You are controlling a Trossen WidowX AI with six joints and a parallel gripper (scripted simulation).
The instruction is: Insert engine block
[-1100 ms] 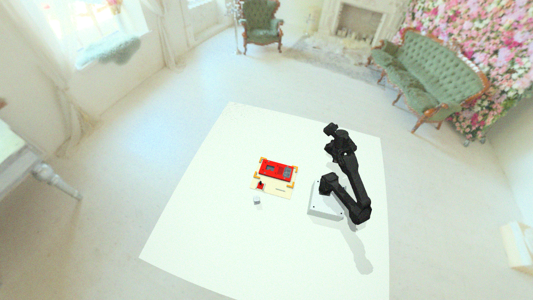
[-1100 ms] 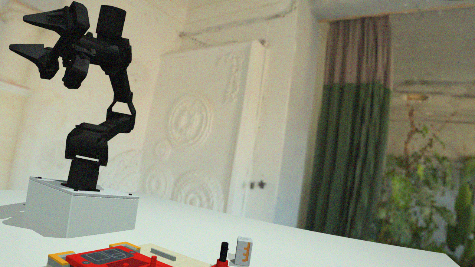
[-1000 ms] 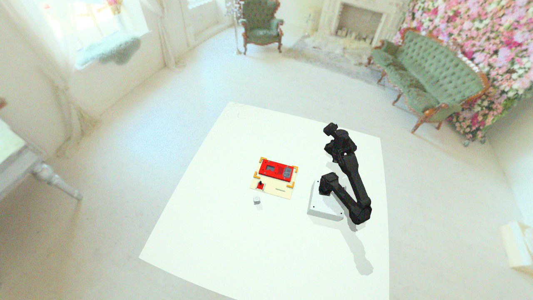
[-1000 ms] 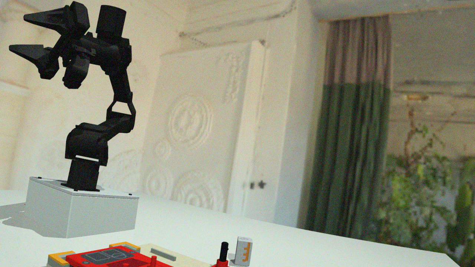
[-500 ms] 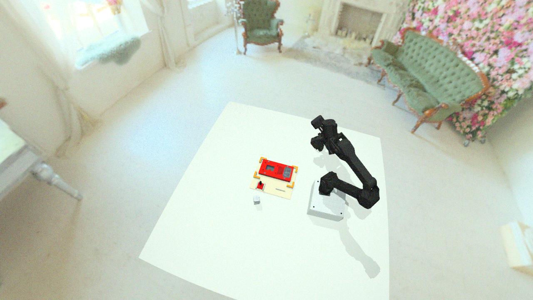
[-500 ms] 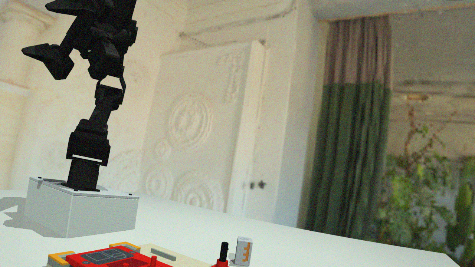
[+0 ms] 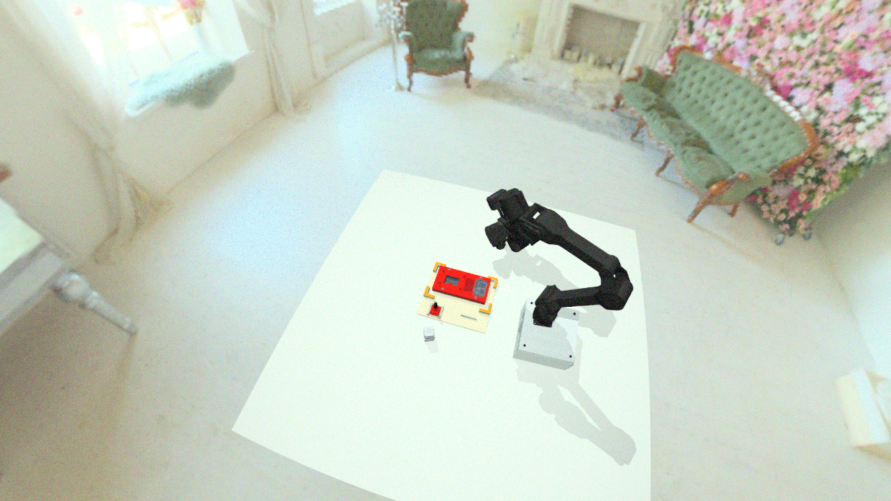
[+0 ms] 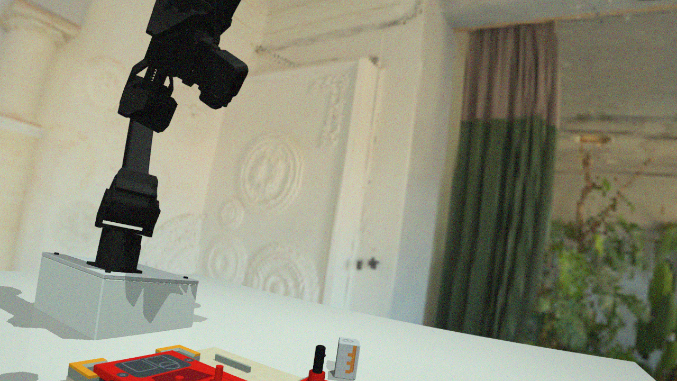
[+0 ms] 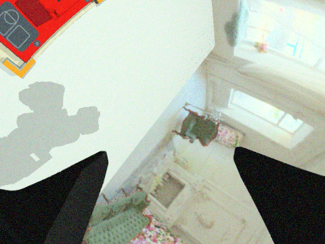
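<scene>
My gripper tip is 15 cm short of the grey engine block, 31 cm to the right of it and 29 cm above it. From my gripper tip the other things lie so: clamp cradle 8 cm ahead, 11 cm to the left, 30 cm below.
</scene>
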